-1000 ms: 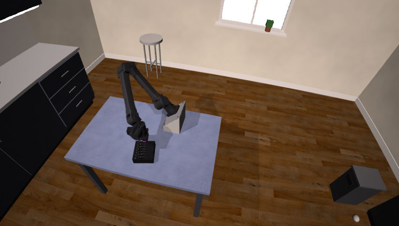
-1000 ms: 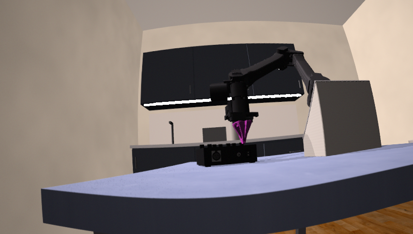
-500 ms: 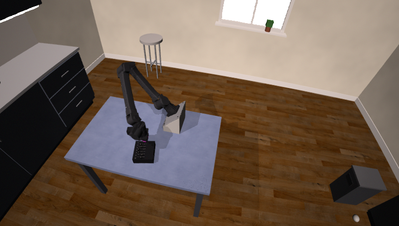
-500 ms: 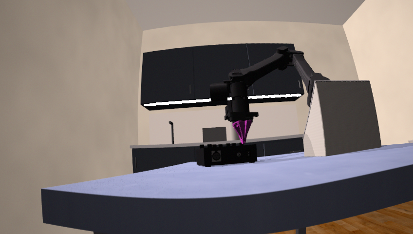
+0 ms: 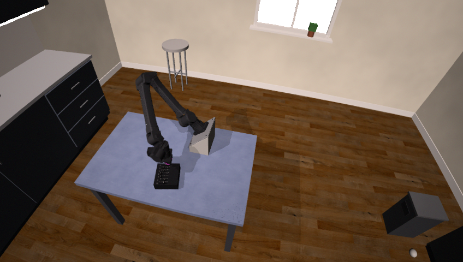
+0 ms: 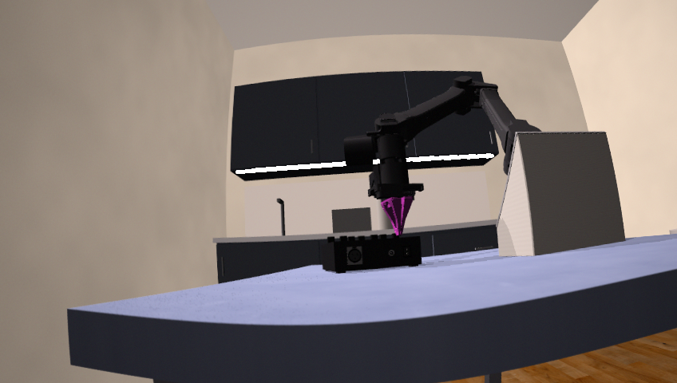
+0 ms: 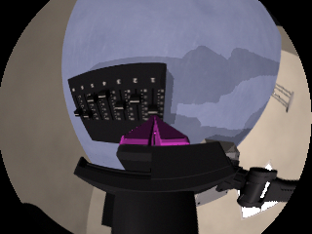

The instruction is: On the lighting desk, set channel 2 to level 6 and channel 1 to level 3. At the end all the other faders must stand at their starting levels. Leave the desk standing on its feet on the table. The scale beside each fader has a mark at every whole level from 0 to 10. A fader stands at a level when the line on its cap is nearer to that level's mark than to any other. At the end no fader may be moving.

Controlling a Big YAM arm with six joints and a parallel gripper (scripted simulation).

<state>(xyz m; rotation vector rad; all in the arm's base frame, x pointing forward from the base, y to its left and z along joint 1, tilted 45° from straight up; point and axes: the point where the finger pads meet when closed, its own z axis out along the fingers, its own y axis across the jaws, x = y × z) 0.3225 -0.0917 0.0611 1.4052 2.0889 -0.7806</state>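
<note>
Right now my hand is 10 mm to the left of the fader and 10 mm short of it.
</note>
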